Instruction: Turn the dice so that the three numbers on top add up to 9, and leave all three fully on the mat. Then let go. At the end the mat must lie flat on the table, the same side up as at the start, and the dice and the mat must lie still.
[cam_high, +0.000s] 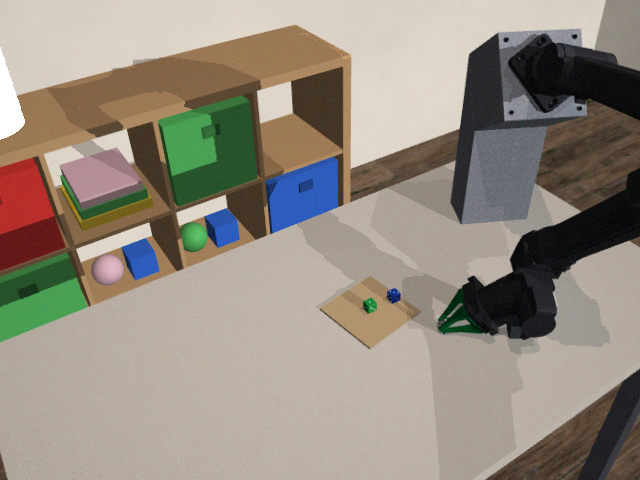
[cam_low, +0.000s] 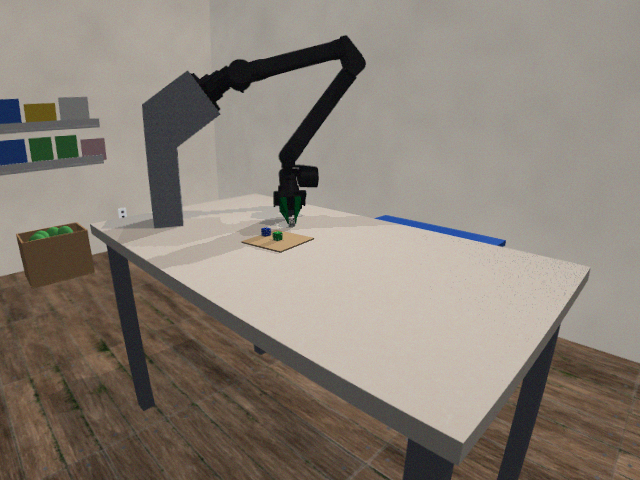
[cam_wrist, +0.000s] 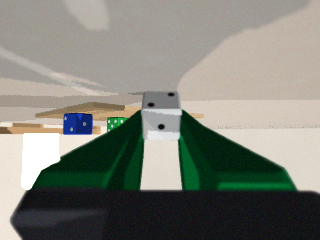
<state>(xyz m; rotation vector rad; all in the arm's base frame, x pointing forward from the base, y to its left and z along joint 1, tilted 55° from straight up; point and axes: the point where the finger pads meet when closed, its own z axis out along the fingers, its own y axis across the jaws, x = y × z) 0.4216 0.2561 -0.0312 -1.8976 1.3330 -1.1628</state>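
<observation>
Now: the white die 10 mm below my hand. The rest, counted from my hand: tan mat: 90 mm ahead, 110 mm to the right, 20 mm below; green die: 90 mm ahead, 110 mm to the right, 10 mm below; blue die: 40 mm ahead, 120 mm to the right, 10 mm below.
</observation>
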